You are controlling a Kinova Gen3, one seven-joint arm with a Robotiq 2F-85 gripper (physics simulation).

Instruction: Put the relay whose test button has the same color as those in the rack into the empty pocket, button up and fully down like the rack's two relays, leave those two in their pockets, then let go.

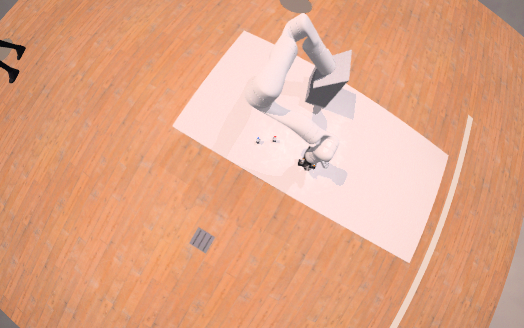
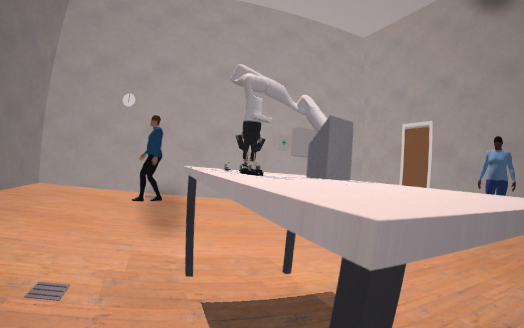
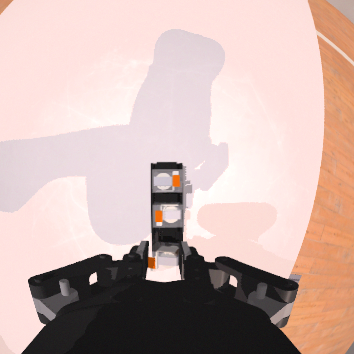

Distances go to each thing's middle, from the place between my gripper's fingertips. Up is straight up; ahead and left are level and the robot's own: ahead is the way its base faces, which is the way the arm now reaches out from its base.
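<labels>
I can see the black rack (image 3: 175, 234), and it sits 40 mm below my hand and 30 mm to the left of it.
</labels>
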